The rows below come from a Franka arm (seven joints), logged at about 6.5 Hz.
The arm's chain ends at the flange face. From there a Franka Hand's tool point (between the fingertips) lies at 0.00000 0.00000 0.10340 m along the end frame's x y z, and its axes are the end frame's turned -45 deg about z.
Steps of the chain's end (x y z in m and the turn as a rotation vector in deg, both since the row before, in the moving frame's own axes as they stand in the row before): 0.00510 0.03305 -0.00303 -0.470 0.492 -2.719; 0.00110 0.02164 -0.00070 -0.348 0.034 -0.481; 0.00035 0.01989 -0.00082 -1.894 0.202 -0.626; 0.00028 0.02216 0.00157 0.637 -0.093 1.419
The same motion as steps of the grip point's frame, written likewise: -0.01971 0.02820 -0.00304 -0.680 0.016 -2.719; -0.01492 0.01657 -0.00070 -0.270 -0.222 -0.481; -0.01596 0.01700 -0.00088 -1.482 -1.196 -0.626; -0.01477 0.01494 0.00156 0.516 0.385 1.419
